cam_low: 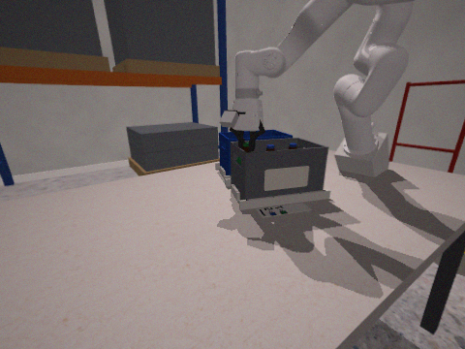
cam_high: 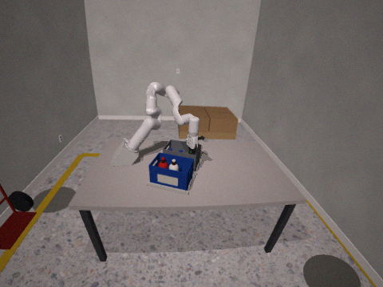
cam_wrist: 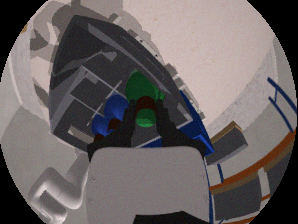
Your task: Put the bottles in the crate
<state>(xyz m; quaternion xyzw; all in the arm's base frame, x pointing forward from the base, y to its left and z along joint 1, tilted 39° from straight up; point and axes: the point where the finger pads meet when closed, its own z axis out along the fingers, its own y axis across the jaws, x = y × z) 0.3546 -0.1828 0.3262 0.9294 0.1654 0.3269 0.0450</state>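
Right now my hand is 7 cm above the green-label bottle. Round my hand: blue crate: 17 cm behind, 14 cm to the right, 9 cm below; white-capped bottle: 15 cm behind, 9 cm to the right, 8 cm below; grey crate: 9 cm below, 8 cm to the left, 6 cm behind.
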